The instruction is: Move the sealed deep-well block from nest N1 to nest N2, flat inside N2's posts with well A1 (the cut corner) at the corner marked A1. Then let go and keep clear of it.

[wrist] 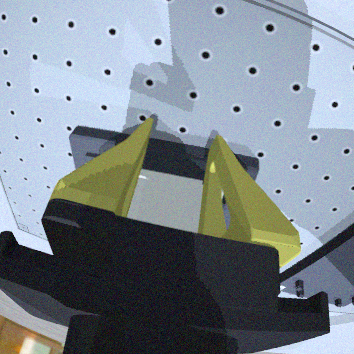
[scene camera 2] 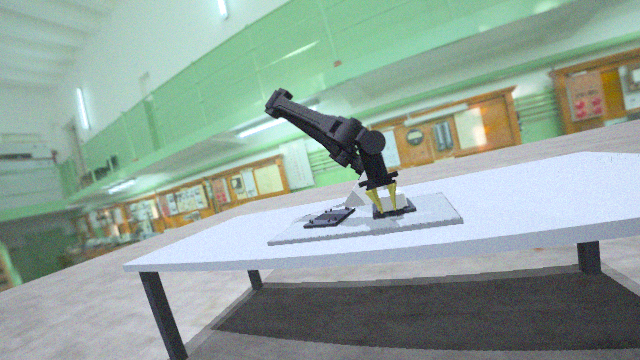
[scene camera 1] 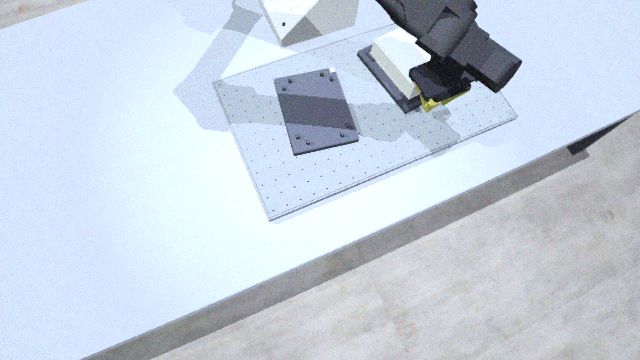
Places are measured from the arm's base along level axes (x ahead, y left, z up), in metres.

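Pixels of known places: gripper, fingertip midpoint: (wrist: 181,134) (scene camera 2: 389,211) (scene camera 1: 433,106).
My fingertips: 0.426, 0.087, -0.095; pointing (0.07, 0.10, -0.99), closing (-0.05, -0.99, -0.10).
Ahead of a thing's pixels: the offset from my fingertips to its middle, as dx, dy, dz. Level surfaces: height alone.
The white deep-well block @[-0.103, +0.002, +0.014] (scene camera 1: 392,64) (scene camera 2: 402,201) (wrist: 167,200) sits in dark nest N1 @[-0.103, +0.002, -0.010] (scene camera 1: 382,76) (wrist: 172,160), partly hidden by the arm in scene camera 1. Its cut corner cannot be made out. My gripper (scene camera 1: 445,101) (scene camera 2: 388,210) (wrist: 181,134) is partly open, pointing down at the block's near end. Its yellow fingertips are closer together than the block is wide and appear in front of the end face, with nothing between them. Dark nest N2 @[-0.092, -0.202, -0.008] (scene camera 1: 317,110) (scene camera 2: 329,218) holds no block; small posts stand near its corners, and a small white mark @[-0.156, -0.134, -0.007] (scene camera 1: 332,70) is at one corner.
Both nests are on a perforated board (scene camera 1: 310,175) (scene camera 2: 435,215) on the white table @[dz -0.032] (scene camera 1: 150,240) (scene camera 2: 210,250). A white angular body (scene camera 1: 325,20) stands behind the board, close to its back edge. The table's front edge runs beyond the board.
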